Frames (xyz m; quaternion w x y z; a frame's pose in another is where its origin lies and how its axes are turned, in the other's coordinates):
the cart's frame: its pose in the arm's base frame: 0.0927 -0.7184 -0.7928 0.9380 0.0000 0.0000 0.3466
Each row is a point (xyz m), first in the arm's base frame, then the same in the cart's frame.
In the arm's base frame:
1: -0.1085 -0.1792 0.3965
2: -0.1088 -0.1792 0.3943
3: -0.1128 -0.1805 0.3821
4: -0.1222 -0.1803 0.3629
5: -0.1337 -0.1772 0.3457
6: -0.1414 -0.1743 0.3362
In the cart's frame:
1: 0.1978 0.5405 1.1893
2: 0.1975 0.5407 1.1871
3: 0.1936 0.5423 1.1749
4: 0.1866 0.5485 1.1557
5: 0.1799 0.5584 1.1385
6: 0.1759 0.5656 1.1290

